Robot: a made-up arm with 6 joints. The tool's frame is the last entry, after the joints. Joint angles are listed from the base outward.
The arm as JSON. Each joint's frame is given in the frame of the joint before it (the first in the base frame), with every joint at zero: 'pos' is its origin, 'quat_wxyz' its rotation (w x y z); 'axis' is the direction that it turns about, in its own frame. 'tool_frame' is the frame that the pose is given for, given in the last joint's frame.
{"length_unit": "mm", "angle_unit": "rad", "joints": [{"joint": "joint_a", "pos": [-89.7, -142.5, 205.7], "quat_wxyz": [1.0, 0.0, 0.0, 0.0], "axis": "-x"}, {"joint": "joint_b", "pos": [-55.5, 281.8, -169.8], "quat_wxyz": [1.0, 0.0, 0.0, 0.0], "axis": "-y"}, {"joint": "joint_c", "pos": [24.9, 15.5, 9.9], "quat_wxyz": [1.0, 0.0, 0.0, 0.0], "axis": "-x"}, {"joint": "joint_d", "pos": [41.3, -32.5, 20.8], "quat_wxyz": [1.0, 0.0, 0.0, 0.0], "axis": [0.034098, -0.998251, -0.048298]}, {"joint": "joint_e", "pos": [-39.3, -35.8, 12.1], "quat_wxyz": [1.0, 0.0, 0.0, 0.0], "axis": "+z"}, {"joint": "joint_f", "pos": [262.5, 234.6, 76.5], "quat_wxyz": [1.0, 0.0, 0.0, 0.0], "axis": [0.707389, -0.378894, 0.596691]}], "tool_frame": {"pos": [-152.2, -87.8, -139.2], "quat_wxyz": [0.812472, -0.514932, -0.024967, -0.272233]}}
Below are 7 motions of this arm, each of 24 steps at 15 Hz.
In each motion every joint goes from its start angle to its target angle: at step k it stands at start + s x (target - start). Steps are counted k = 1, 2, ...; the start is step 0. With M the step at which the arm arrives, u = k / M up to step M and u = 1 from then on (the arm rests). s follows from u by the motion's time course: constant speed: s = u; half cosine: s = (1 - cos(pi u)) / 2; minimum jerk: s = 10 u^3 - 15 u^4 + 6 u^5.
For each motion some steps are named. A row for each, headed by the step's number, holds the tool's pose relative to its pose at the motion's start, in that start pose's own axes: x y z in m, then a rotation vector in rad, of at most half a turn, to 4 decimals.
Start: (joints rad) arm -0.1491 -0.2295 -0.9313 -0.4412 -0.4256 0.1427
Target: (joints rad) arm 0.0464 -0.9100 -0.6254 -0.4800 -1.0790 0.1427
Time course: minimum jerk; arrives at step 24
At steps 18, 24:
18: 0.1271 -0.0810 -0.2455 -0.8254 0.8183 -0.5515
24: 0.1276 -0.1038 -0.2698 -0.9270 0.9000 -0.6176

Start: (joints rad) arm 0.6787 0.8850 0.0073 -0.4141 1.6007 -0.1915
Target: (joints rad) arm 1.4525 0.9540 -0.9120 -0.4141 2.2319 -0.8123
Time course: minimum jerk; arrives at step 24
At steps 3, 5, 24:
3: -0.0071 -0.0001 -0.0002 -0.0026 -0.0175 0.0032
5: -0.0287 -0.0010 -0.0016 -0.0097 -0.0702 0.0121
24: -0.3688 -0.1216 -0.2248 0.1400 -0.9822 -0.0630

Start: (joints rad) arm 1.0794 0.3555 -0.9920 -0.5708 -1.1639 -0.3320
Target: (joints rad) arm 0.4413 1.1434 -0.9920 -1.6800 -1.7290 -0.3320
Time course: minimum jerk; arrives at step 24
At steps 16, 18, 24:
16: -0.1218 -0.1107 0.0199 -0.1371 -0.1720 -0.1529
18: -0.1263 -0.1326 0.0207 -0.1325 -0.1620 -0.2044
24: -0.1277 -0.1551 0.0208 -0.1249 -0.1420 -0.2576

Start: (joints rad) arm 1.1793 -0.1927 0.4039 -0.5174 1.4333 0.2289
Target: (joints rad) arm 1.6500 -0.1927 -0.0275 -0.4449 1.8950 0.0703
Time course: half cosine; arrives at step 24
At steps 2, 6, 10, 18, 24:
2: -0.0014 0.0003 -0.0020 -0.0008 -0.0042 0.0032
6: -0.0130 0.0018 -0.0178 -0.0075 -0.0367 0.0272
10: -0.0355 0.0023 -0.0462 -0.0212 -0.0941 0.0671
18: -0.0947 -0.0049 -0.1113 -0.0594 -0.2232 0.1477
24: -0.1153 -0.0094 -0.1316 -0.0733 -0.2635 0.1712

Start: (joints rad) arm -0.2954 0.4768 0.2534 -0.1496 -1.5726 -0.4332
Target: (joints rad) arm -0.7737 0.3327 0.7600 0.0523 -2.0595 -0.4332
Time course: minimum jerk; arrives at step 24
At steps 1, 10, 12, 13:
1: 0.0001 -0.0001 0.0000 -0.0001 0.0004 -0.0001
10: 0.0384 -0.0388 0.0153 -0.0658 0.2118 -0.0469
12: 0.0562 -0.0562 0.0217 -0.0927 0.2990 -0.0677
13: 0.0653 -0.0650 0.0249 -0.1057 0.3418 -0.0781

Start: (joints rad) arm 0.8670 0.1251 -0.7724 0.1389 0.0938 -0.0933
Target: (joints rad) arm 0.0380 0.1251 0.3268 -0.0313 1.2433 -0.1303
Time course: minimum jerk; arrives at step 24
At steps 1, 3, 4, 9, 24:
1: -0.0002 0.0000 0.0002 0.0000 -0.0007 0.0003
3: -0.0038 -0.0002 0.0049 0.0006 -0.0168 0.0076
4: -0.0083 -0.0005 0.0107 0.0012 -0.0371 0.0168
9: -0.0598 -0.0135 0.0764 0.0072 -0.2790 0.1407
24: -0.1325 -0.1583 0.2084 0.0532 -0.9041 0.6291

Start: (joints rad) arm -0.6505 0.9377 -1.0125 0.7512 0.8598 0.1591
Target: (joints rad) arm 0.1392 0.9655 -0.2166 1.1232 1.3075 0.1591
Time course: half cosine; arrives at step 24
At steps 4, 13, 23, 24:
4: -0.0268 -0.0150 0.0023 0.0008 -0.0713 0.0894
13: -0.1838 -0.1949 -0.0237 0.1234 -0.6519 0.7296
23: -0.2078 -0.3945 -0.1081 0.3882 -1.2149 1.2088
24: -0.2074 -0.3963 -0.1092 0.3916 -1.2208 1.2130

